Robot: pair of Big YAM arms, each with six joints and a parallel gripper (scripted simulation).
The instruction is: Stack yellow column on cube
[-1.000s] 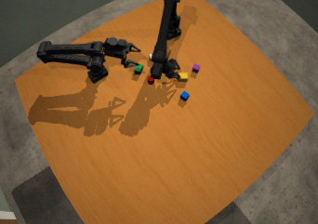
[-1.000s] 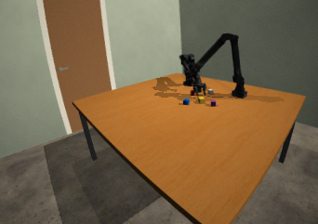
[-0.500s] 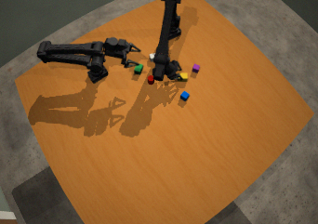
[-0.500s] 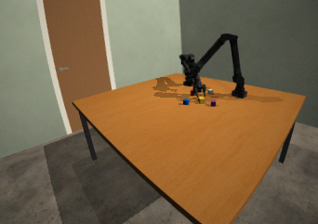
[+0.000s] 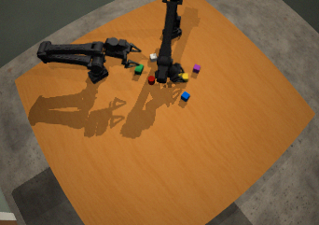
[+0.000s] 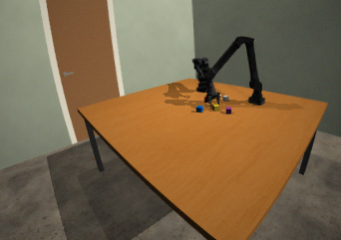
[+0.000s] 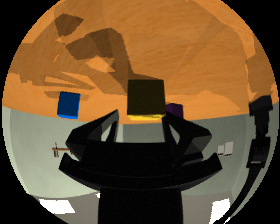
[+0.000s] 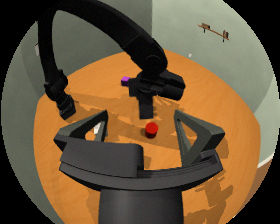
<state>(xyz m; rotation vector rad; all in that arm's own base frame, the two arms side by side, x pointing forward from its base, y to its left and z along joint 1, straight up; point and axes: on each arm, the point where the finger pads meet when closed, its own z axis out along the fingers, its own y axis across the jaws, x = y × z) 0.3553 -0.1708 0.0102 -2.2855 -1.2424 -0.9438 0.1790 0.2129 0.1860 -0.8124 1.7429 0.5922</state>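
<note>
Right now my left hand is 230 mm past the white cube, 60 mm to the left of it and 20 mm above it. Round my left hand: blue cube (110 mm ahead, 70 mm to the right, 20 mm below); then purple cube (120 mm to the left, 20 mm below, 10 mm behind); then yellow column (20 mm below).
</note>
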